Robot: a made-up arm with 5 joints.
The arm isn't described. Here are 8 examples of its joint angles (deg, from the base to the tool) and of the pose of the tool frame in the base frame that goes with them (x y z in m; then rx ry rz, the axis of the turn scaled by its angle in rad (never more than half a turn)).
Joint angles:
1: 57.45 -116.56 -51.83 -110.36 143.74
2: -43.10 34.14 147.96 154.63 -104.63
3: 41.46 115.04 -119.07 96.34 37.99
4: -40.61 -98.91 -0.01 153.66 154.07
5: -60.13 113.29 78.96 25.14 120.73
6: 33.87 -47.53 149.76 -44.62 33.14
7: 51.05 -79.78 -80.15 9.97 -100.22
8: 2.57 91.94 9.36 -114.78 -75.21
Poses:
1: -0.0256 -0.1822 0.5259 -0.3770 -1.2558 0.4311
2: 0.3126 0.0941 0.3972 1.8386 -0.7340 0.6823
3: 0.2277 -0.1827 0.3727 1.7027 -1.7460 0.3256
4: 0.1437 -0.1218 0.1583 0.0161 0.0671 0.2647
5: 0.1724 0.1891 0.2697 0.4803 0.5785 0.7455
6: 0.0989 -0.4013 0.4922 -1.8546 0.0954 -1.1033
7: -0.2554 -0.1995 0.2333 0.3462 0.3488 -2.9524
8: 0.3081 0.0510 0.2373 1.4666 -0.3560 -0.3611
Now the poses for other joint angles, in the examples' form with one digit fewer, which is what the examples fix.
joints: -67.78 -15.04 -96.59 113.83 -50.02
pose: 0.025 0.124 0.011 0.642 1.144 0.984
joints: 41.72 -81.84 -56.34 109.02 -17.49
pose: -0.317 -0.177 0.258 0.542 2.053 -1.380
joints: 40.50 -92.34 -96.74 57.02 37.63
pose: 0.035 -0.016 0.244 2.386 0.830 -0.184
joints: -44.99 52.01 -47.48 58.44 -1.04
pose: 0.084 -0.123 0.122 -0.161 1.606 0.098
